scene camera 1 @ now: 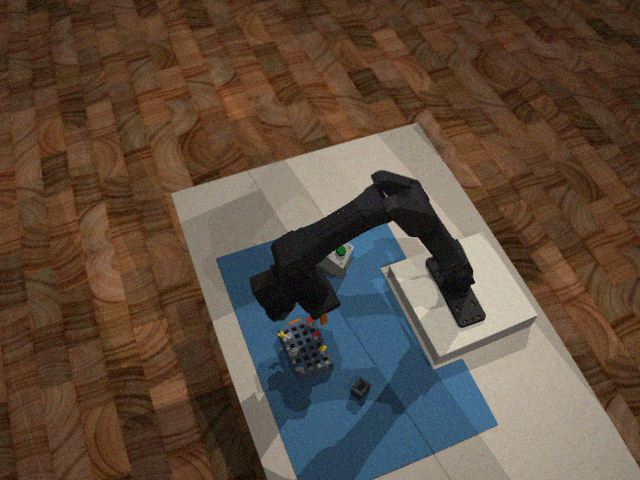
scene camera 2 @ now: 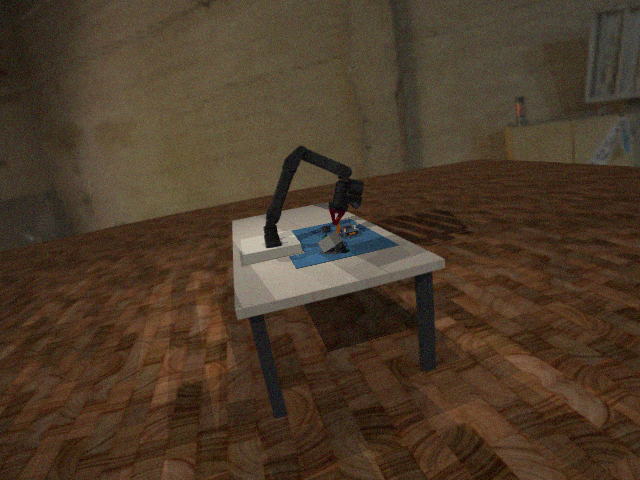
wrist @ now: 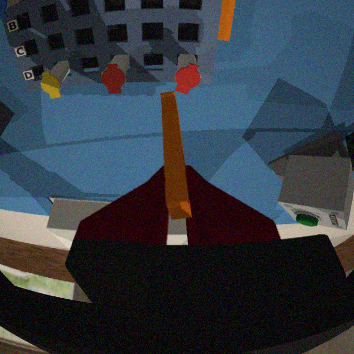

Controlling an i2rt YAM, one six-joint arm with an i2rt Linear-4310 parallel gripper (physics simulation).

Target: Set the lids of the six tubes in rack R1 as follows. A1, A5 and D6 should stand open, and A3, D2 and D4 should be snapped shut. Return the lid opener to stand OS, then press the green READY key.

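Seen in the pictures: gripper, fingertip midpoint: (scene camera 1: 329,308) (scene camera 2: 334,224) (wrist: 176,174); arm's base, link origin: (scene camera 1: 454,289) (scene camera 2: 272,241).
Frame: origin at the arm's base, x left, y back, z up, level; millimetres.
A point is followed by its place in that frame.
The grey rack R1 (scene camera 1: 305,350) {y -381, x 24, z -23 mm} (scene camera 2: 350,230) {y -381, x -26, z -16 mm} (wrist: 147,42) {y -363, x -12, z -16 mm} stands on the blue mat (scene camera 1: 375,419) {y -286, x 222, z -46 mm}. In the wrist view its row D holds a yellow-lidded tube (wrist: 51,83) {y -348, x 41, z 3 mm} and two red-lidded tubes (wrist: 113,78) {y -350, x 4, z 3 mm} (wrist: 187,77) {y -352, x -34, z 3 mm}; I cannot tell whether these lids are open or snapped shut. My gripper (wrist: 176,174) {y -306, x -33, z 30 mm} (scene camera 1: 315,311) (scene camera 2: 337,220) {y -306, x -33, z 30 mm} is shut on the orange lid opener (wrist: 173,147) {y -330, x -30, z 31 mm} (scene camera 1: 324,319) {y -320, x -24, z 3 mm}. It hovers just off the rack's row D side. The opener's tip sits a little short of the right red lid and slightly left of it. The green READY key (scene camera 1: 340,250) {y -227, x -177, z 25 mm} (wrist: 306,219) {y -234, x -171, z 24 mm} sits on a grey box to my right.
The small dark stand OS (scene camera 1: 360,388) {y -293, x 145, z -40 mm} is on the mat beyond the rack's far side. An orange strip (wrist: 226,19) {y -380, x -53, z -22 mm} marks the rack's edge. The arm's base stands on a raised white block (scene camera 1: 504,290) {y 113, x 45, z 4 mm} (scene camera 2: 261,250) {y 58, x -111, z -4 mm}. The table (scene camera 1: 347,162) {y -87, x -502, z -48 mm} (scene camera 2: 328,281) {y -154, x -518, z -49 mm} stands on a wooden floor.
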